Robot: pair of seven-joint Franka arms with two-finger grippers.
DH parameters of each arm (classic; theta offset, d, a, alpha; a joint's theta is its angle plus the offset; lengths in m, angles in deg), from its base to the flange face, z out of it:
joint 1: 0 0.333 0 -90
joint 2: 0 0 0 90
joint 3: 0 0.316 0.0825 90
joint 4: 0 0 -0.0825 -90
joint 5: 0 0.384 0 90
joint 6: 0 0 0.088 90
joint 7: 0 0.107 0 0
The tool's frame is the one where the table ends.
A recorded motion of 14 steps. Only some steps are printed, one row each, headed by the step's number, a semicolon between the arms.
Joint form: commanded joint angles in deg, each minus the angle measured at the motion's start. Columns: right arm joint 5, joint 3, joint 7, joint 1, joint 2, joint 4, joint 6; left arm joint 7, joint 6, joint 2, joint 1, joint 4, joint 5, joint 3.
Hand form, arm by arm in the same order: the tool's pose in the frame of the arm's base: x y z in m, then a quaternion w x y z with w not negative. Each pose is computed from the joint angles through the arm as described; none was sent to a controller.
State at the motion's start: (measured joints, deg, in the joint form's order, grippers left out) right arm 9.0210 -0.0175 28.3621 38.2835 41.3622 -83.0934 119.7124; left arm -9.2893 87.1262 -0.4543 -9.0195 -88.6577 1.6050 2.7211
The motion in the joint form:
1: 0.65 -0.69 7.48 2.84 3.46 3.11 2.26; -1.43 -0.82 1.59 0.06 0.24 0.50 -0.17
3: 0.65 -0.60 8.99 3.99 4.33 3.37 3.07; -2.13 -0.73 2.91 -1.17 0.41 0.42 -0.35
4: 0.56 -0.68 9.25 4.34 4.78 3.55 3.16; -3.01 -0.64 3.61 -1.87 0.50 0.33 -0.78
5: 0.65 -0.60 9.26 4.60 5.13 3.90 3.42; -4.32 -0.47 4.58 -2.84 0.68 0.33 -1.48
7: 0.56 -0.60 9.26 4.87 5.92 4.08 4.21; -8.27 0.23 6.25 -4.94 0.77 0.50 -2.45
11: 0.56 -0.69 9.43 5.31 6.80 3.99 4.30; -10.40 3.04 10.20 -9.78 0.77 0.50 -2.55
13: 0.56 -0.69 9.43 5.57 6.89 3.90 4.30; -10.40 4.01 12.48 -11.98 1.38 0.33 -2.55
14: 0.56 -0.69 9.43 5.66 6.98 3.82 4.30; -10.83 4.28 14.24 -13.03 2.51 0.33 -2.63
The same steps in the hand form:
1: 0.5472 0.4781 0.2368 0.03677 -0.99751 0.00491 0.06005; 0.5509 -0.0580 0.6211 0.02280 -0.99869 -0.03826 0.02520
3: 0.5380 0.4902 0.2289 0.03636 -0.99753 0.00827 0.05953; 0.5559 -0.0728 0.6097 0.02457 -0.99861 -0.03185 0.03393
4: 0.5358 0.4930 0.2247 0.03406 -0.99758 0.00774 0.06004; 0.5579 -0.0845 0.6037 0.02527 -0.99852 -0.02955 0.03808
5: 0.5341 0.4970 0.2234 0.03611 -0.99758 0.00564 0.05908; 0.5601 -0.1016 0.5958 0.02724 -0.99837 -0.02626 0.04274
7: 0.5325 0.4997 0.2158 0.03600 -0.99771 0.00362 0.05714; 0.5627 -0.1330 0.5807 0.03278 -0.99774 -0.03355 0.04813
11: 0.5278 0.5016 0.2040 0.02996 -0.99760 0.00241 0.06241; 0.5695 -0.1880 0.5438 0.03892 -0.99767 -0.00798 0.05540
13: 0.5251 0.5036 0.2022 0.02874 -0.99756 0.00026 0.06361; 0.5720 -0.2140 0.5259 0.04072 -0.99725 0.01146 0.06087
14: 0.5238 0.5040 0.2005 0.02767 -0.99752 -0.00042 0.06470; 0.5754 -0.2283 0.5165 0.04255 -0.99693 0.01768 0.06328

